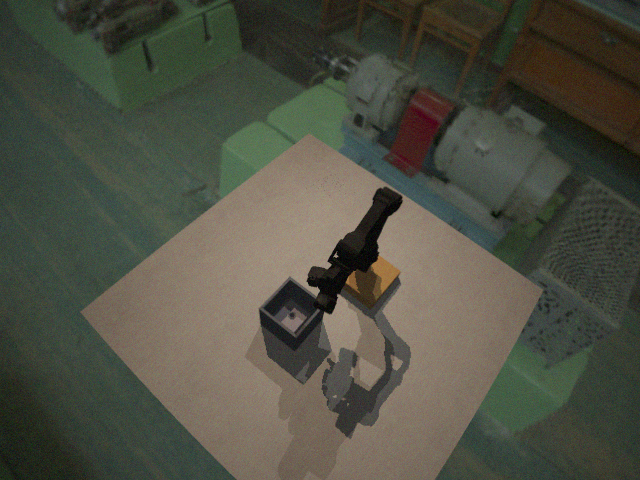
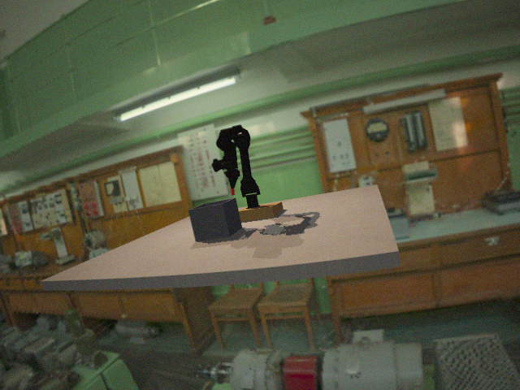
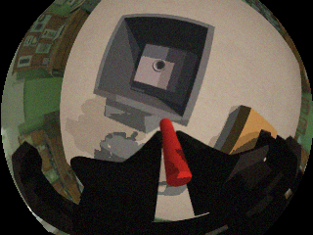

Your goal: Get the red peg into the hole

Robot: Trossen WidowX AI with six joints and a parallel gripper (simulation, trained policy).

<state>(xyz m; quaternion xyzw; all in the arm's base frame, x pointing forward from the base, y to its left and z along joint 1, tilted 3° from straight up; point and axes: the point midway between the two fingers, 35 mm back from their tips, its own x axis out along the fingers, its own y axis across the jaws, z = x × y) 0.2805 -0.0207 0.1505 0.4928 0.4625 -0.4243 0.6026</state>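
Right now the light grey plate is 50 mm ahead of my gripper tip, 90 mm to the right of it and 130 mm below it. Round my gripper tip: red peg 10 mm above.
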